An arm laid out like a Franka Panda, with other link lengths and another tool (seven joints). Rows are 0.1 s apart.
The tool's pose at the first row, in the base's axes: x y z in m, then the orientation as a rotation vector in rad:
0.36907 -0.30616 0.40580 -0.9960 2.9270 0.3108
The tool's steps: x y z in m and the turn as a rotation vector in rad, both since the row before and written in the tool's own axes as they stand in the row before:
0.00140 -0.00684 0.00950 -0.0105 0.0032 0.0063
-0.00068 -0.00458 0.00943 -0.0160 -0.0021 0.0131
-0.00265 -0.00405 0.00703 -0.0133 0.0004 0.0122
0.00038 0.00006 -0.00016 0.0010 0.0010 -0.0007
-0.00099 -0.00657 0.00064 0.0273 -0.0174 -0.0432
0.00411 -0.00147 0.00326 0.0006 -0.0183 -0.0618
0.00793 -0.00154 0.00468 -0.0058 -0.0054 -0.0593
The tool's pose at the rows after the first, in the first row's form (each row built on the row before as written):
0.37181 -0.31040 0.39515 -0.9897 2.9350 0.3254
0.37472 -0.31161 0.38513 -0.9718 2.9428 0.3507
0.37890 -0.31168 0.37769 -0.9559 2.9518 0.3710
0.37857 -0.31189 0.37782 -0.9573 2.9522 0.3691
0.38315 -0.31633 0.37585 -1.0077 2.9079 0.3333
0.38073 -0.31924 0.37193 -1.0858 2.8534 0.3368
0.37576 -0.32443 0.36597 -1.1659 2.8105 0.3437

